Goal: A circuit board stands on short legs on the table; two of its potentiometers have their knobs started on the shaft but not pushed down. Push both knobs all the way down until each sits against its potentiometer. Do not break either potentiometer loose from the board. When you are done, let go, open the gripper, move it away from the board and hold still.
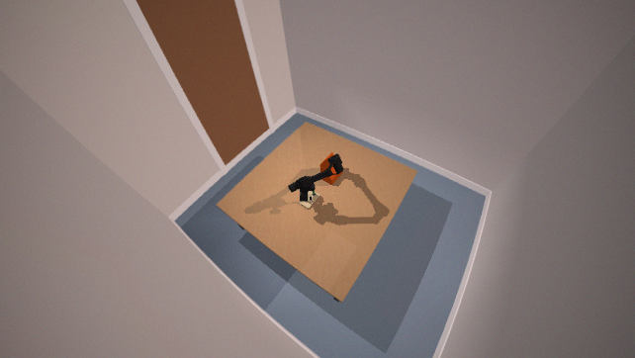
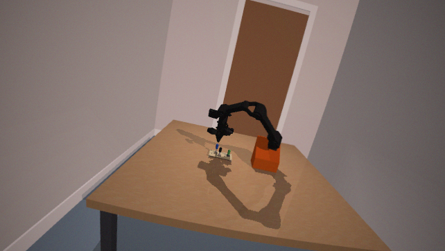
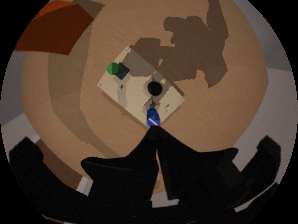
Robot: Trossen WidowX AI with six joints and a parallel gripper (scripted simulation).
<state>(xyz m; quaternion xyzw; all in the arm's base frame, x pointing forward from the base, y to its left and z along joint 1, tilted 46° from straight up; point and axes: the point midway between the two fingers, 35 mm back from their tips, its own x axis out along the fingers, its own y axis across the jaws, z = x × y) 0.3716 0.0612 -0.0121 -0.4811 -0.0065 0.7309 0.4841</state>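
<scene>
Now: gripper tip 30 mm above the blue knob. Also, from my gripper tip: green knob (90 mm behind, 50 mm below, 10 mm to the left).
</scene>
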